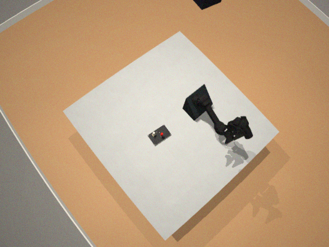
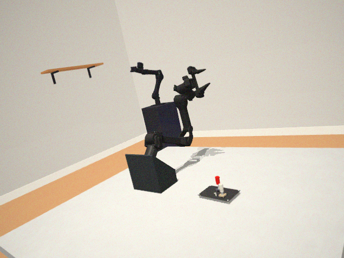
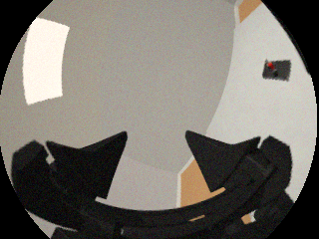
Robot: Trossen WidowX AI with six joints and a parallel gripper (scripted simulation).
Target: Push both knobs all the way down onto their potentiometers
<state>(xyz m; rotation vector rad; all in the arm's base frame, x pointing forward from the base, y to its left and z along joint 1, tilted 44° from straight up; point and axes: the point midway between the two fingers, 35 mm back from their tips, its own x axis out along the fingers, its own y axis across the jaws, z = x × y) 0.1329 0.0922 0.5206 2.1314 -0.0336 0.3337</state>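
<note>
Now: the red knob 230 mm ahead of my gripper tip, 350 mm to the right of it and 440 mm below it. From my gripper tip the other things lie so: white knob (280 mm ahead, 390 mm to the right, 450 mm below).
</note>
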